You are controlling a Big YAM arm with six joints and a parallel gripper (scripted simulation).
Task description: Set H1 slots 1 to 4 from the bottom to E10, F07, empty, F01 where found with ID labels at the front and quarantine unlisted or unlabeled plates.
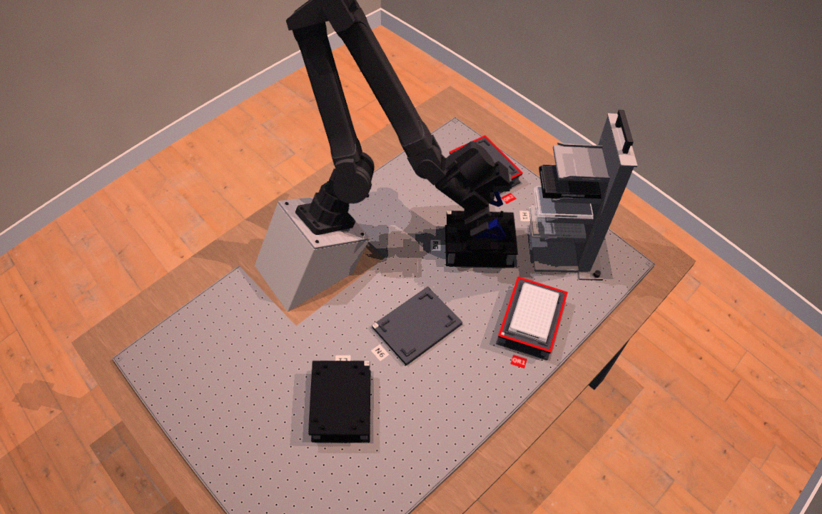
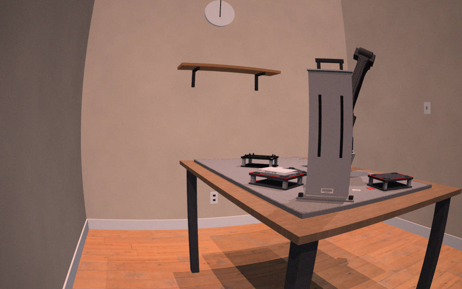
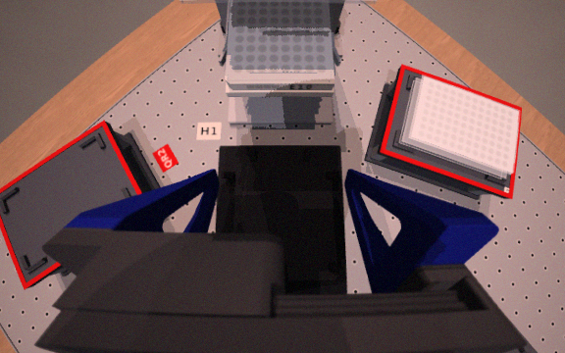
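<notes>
My gripper is now 50 mm above the black regrip nest RG, 30 mm to the left of it and 30 mm past it. Round my hand: H1 deck label (130 mm to the left, 110 mm below, 20 mm behind); hotel back wall (170 mm to the left, 140 mm ahead, 80 mm above); black plate (140 mm above, 100 mm to the left, 90 mm ahead).
</notes>
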